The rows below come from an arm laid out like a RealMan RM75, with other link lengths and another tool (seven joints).
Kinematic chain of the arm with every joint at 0, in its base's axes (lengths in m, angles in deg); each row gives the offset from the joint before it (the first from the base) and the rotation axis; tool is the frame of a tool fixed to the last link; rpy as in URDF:
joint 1: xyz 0 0 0.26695 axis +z
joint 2: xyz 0 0 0 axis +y
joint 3: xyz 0 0 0.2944 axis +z
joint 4: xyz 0 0 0 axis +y
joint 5: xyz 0 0 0.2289 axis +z
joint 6: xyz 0 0 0 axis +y
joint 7: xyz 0 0 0.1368 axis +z
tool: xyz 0.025 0.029 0.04 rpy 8.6 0 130.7
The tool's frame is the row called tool.
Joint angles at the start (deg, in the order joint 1, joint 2, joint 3, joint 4, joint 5, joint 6, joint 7): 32.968 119.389 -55.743 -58.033 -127.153 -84.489 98.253
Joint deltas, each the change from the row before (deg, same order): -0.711 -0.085 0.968 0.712 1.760 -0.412 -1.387; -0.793 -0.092 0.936 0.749 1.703 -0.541 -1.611; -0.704 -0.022 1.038 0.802 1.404 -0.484 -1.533; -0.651 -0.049 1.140 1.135 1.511 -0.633 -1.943; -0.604 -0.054 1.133 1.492 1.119 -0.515 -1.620; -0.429 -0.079 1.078 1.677 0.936 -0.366 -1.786; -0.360 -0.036 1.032 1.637 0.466 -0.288 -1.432; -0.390 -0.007 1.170 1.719 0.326 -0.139 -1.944; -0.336 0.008 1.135 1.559 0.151 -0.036 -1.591; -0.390 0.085 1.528 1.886 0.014 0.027 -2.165; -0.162 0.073 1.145 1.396 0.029 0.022 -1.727
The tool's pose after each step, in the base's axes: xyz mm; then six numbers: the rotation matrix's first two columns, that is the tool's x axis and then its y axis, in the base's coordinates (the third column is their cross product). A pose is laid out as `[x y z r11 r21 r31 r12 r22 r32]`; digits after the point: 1 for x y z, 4 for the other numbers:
[268.3 370.4 -21.1 -0.8760 -0.4787 -0.0587 -0.4821 0.8661 0.1321]
[271.6 366.6 -20.0 -0.8765 -0.4803 -0.0328 -0.4793 0.8642 0.1527]
[275.1 363.0 -19.2 -0.8770 -0.4803 -0.0099 -0.4746 0.8630 0.1731]
[278.7 359.0 -18.9 -0.8749 -0.4840 0.0157 -0.4723 0.8599 0.1938]
[283.6 354.4 -19.6 -0.8769 -0.4790 0.0403 -0.4613 0.8621 0.2099]
[288.4 350.4 -20.8 -0.8769 -0.4768 0.0611 -0.4533 0.8626 0.2248]
[293.4 346.3 -22.6 -0.8793 -0.4699 0.0784 -0.4418 0.8659 0.2344]
[299.2 342.2 -24.8 -0.8794 -0.4674 0.0905 -0.4349 0.8660 0.2466]
[304.6 338.6 -26.8 -0.8812 -0.4619 0.1002 -0.4254 0.8675 0.2579]
[311.1 334.2 -29.8 -0.8824 -0.4576 0.1092 -0.4160 0.8674 0.2730]
[314.9 331.5 -32.2 -0.8813 -0.4583 0.1152 -0.4126 0.8651 0.2852]

